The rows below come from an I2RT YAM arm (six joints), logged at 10 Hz.
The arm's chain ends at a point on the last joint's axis. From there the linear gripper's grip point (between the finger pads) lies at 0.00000 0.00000 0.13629 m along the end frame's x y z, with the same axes.
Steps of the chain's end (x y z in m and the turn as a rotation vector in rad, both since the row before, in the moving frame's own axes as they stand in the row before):
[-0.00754, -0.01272, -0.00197, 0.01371, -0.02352, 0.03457]
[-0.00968, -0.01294, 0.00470, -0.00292, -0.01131, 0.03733]
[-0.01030, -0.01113, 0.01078, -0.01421, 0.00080, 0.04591]
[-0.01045, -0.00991, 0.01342, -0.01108, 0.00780, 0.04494]
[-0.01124, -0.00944, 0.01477, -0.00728, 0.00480, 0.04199]
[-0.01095, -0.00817, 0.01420, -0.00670, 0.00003, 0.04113]
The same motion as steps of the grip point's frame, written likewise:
[-0.01071, -0.01464, -0.00202, 0.01371, -0.02352, 0.03457]
[-0.01123, -0.01257, 0.00469, -0.00292, -0.01131, 0.03733]
[-0.01024, -0.00919, 0.01077, -0.01421, 0.00080, 0.04591]
[-0.00942, -0.00838, 0.01341, -0.01108, 0.00780, 0.04494]
[-0.01061, -0.00843, 0.01476, -0.00728, 0.00480, 0.04199]
[-0.01096, -0.00726, 0.01420, -0.00670, 0.00003, 0.04113]

